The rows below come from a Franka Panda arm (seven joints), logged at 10 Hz.
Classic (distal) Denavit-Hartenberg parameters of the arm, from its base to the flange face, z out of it. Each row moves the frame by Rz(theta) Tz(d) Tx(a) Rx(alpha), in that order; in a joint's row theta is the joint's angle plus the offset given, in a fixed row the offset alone. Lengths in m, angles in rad.
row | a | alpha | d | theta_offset
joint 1 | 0 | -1.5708 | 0.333 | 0
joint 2 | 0 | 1.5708 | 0 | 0
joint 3 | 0.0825 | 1.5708 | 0.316 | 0
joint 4 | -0.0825 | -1.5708 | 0 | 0
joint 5 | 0 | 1.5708 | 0.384 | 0
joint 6 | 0.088 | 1.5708 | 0 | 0
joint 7 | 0 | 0 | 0.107 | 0
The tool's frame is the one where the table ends.
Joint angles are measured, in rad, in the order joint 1, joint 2, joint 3, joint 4, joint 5, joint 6, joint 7. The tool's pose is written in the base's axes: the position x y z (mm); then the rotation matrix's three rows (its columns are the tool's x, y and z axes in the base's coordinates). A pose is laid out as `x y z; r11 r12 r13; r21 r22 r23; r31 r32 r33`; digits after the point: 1 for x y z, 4 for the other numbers.
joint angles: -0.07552, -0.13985, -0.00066, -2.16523, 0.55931, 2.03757, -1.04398
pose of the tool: 512.7 -9.4 464.7; 0.7336 0.6710 0.1078; 0.5584 -0.6856 0.4671; 0.3873 -0.2825 -0.8776
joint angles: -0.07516, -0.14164, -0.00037, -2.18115, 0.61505, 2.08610, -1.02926
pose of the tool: 514.6 -10.2 463.0; 0.7569 0.6346 0.1562; 0.4976 -0.7146 0.4917; 0.4236 -0.2945 -0.8566
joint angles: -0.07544, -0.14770, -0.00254, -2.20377, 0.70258, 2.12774, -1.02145
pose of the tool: 514.2 -11.5 460.4; 0.7819 0.5878 0.2076; 0.4127 -0.7377 0.5343; 0.4672 -0.3321 -0.8194
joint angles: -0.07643, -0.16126, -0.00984, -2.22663, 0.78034, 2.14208, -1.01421
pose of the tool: 510.3 -14.3 459.4; 0.8027 0.5448 0.2425; 0.3338 -0.7475 0.5743; 0.4941 -0.3801 -0.7819
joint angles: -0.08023, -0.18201, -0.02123, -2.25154, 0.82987, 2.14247, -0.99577
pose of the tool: 503.3 -20.1 459.4; 0.8239 0.5008 0.2655; 0.2656 -0.7549 0.5997; 0.5007 -0.4236 -0.7549
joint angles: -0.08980, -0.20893, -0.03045, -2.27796, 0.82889, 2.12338, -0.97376
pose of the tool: 492.9 -26.7 459.1; 0.8416 0.4733 0.2603; 0.2395 -0.7589 0.6055; 0.4841 -0.4473 -0.7521
